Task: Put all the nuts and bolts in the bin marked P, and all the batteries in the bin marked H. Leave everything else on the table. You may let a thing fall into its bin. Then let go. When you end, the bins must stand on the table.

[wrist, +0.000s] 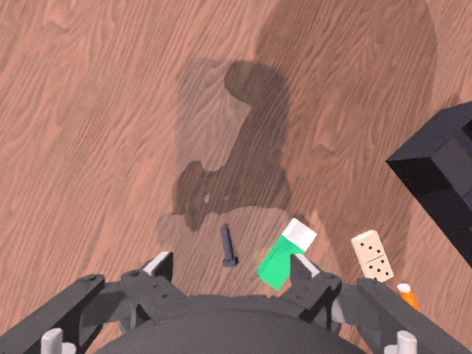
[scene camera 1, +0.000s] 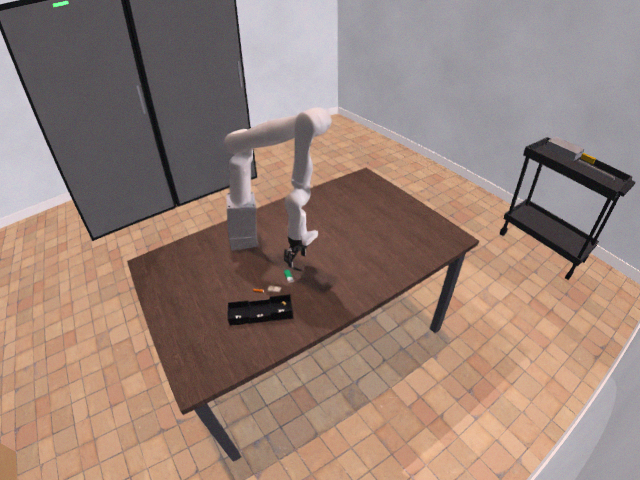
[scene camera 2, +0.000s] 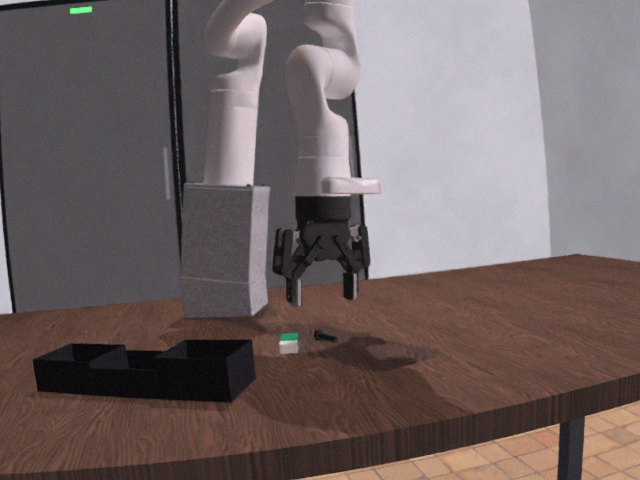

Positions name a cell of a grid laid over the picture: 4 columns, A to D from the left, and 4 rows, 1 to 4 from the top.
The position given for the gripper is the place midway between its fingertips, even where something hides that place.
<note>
In view: the gripper (scene camera 2: C3), a white domino (wrist: D3), an eraser (wrist: C4) and a three joined black bins (scene camera 2: B4).
The three joined black bins shows as well in scene camera 1 (scene camera 1: B3). The gripper shows as well in the wrist view (wrist: B4). Scene camera 2 does not show the white domino, which is hidden by the three joined black bins.
</note>
